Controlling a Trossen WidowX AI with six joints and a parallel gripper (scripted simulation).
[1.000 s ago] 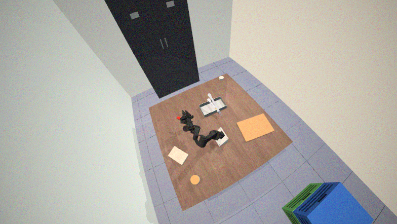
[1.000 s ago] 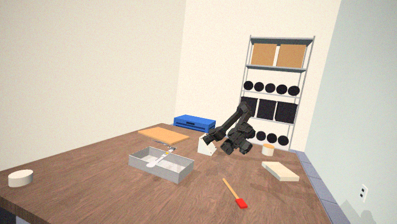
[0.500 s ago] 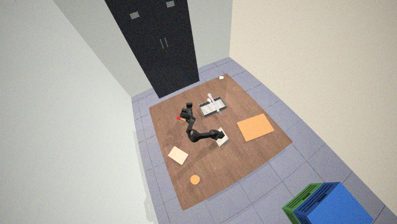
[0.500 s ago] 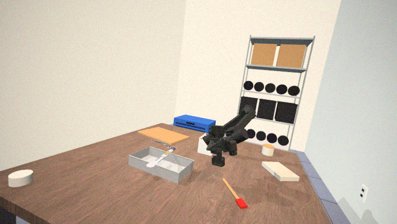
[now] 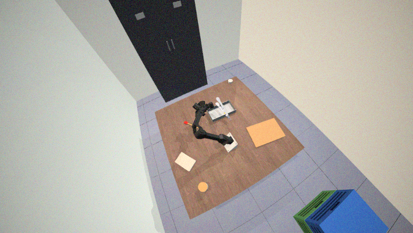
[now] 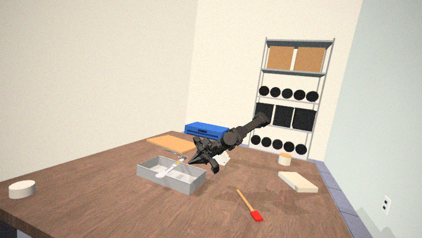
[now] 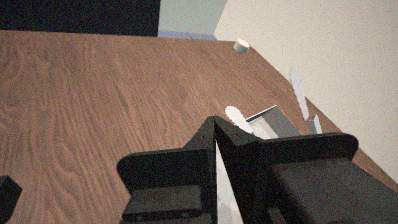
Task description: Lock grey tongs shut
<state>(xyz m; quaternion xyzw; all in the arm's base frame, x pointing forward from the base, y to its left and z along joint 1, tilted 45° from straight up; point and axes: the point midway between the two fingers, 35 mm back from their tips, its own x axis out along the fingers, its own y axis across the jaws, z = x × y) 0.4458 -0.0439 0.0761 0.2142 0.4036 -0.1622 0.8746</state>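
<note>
Now: gripper tip 12 cm to the left of the grey roasting tin, 11 cm above it and 9 cm past it. Also, from my gripper tip: pale block: 49 cm to the left, 42 cm behind, 13 cm below; red spatula: 28 cm to the left, 13 cm below, 4 cm behind; white round dish: 51 cm to the right, 30 cm ahead, 12 cm below.
</note>
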